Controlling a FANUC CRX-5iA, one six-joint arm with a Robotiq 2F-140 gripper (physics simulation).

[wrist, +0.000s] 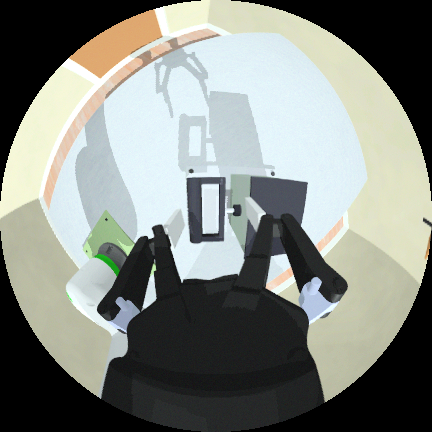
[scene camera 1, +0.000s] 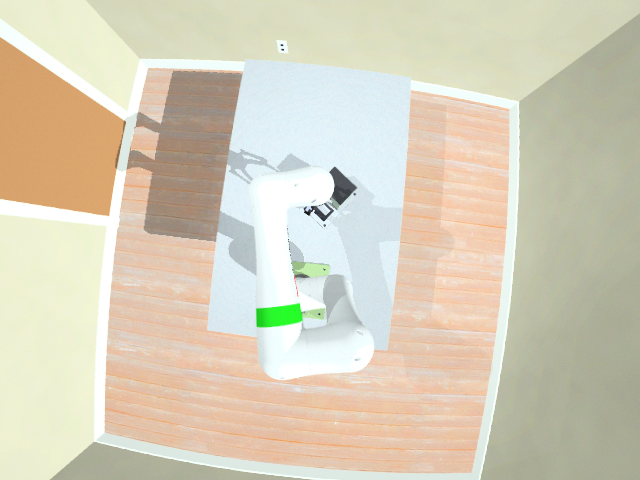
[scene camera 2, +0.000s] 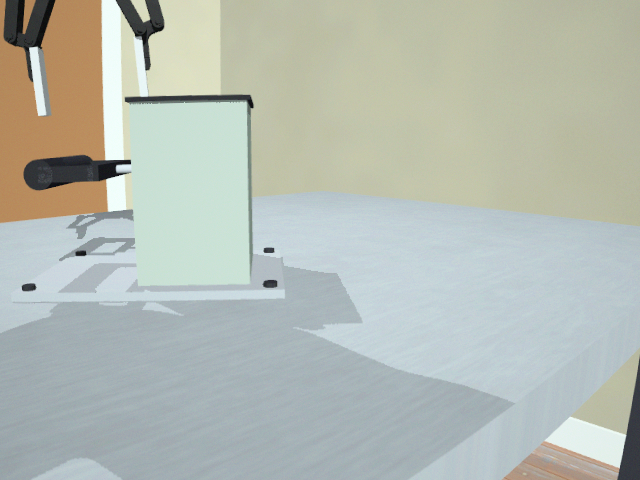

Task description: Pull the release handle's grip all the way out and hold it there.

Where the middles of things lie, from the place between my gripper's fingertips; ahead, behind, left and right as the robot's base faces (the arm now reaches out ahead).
Right now my hand is 10 mm short of the release handle grip [wrist: 193,184], 20 mm to the left of it and 60 mm above it. Also, from my hand: base plate [wrist: 202,170] 50 mm ahead, 40 mm to the right, 160 mm below.
